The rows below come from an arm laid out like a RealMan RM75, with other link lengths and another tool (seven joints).
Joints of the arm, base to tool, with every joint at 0 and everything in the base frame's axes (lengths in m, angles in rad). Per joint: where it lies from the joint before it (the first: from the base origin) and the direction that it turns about. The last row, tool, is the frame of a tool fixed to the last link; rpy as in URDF.
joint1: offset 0.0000 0.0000 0.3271 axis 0 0 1
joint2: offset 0.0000 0.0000 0.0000 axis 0 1 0
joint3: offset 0.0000 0.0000 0.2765 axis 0 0 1
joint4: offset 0.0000 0.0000 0.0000 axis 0 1 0
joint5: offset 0.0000 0.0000 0.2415 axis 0 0 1
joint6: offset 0.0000 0.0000 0.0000 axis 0 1 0
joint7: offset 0.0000 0.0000 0.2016 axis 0 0 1
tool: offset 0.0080 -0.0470 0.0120 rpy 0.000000 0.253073 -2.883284
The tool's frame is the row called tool.
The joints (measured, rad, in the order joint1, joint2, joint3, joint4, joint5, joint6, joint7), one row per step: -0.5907 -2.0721 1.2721 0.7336 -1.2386 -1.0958 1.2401; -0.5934 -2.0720 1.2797 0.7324 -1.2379 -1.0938 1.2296; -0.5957 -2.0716 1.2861 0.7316 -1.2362 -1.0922 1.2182; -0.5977 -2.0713 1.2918 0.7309 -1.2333 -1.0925 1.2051; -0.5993 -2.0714 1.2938 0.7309 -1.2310 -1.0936 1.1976; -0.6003 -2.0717 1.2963 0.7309 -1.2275 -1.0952 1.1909; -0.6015 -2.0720 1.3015 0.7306 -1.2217 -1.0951 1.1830; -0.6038 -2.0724 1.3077 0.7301 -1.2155 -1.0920 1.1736; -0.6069 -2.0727 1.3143 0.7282 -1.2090 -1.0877 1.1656; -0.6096 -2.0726 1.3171 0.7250 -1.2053 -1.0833 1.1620; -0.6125 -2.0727 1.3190 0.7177 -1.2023 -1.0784 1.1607; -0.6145 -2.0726 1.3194 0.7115 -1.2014 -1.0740 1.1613
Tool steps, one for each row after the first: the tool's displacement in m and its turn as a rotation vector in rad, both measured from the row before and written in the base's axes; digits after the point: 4 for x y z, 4 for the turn. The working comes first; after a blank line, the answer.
Tool pose at each row, in the base's axes (x y z in m, rotation vector in rad; the steps are taken from these numbers as rounded here): -0.2657 0.4741 -0.0392 0.6779 -2.9719 -0.3880; -0.2652 0.4737 -0.0410 0.6837 -2.9682 -0.3796; -0.2650 0.4733 -0.0423 0.6912 -2.9636 -0.3722; -0.2651 0.4725 -0.0438 0.7009 -2.9585 -0.3620; -0.2648 0.4721 -0.0445 0.7059 -2.9562 -0.3560; -0.2648 0.4714 -0.0455 0.7093 -2.9530 -0.3487; -0.2653 0.4704 -0.0469 0.7107 -2.9463 -0.3407; -0.2656 0.4700 -0.0484 0.7124 -2.9383 -0.3357; -0.2660 0.4698 -0.0500 0.7122 -2.9295 -0.3316; -0.2667 0.4701 -0.0507 0.7129 -2.9236 -0.3319; -0.2682 0.4699 -0.0520 0.7161 -2.9171 -0.3308; -0.2696 0.4700 -0.0526 0.7193 -2.9130 -0.3321

0.0005 -0.0004 -0.0018 -0.0056 0.0016 0.0048; 0.0002 -0.0004 -0.0013 -0.0049 0.0019 0.0060; -0.0001 -0.0008 -0.0015 -0.0067 0.0016 0.0076; 0.0003 -0.0004 -0.0007 -0.0039 0.0005 0.0039; 0.0000 -0.0007 -0.0010 -0.0050 0.0017 0.0032; -0.0005 -0.0010 -0.0014 -0.0061 0.0055 0.0029; -0.0003 -0.0004 -0.0015 -0.0043 0.0067 0.0033; -0.0004 -0.0002 -0.0016 -0.0040 0.0081 0.0023; -0.0007 0.0003 -0.0007 -0.0006 0.0053 0.0019; -0.0015 -0.0002 -0.0013 -0.0014 0.0051 0.0037; -0.0014 0.0001 -0.0006 0.0006 0.0030 0.0030
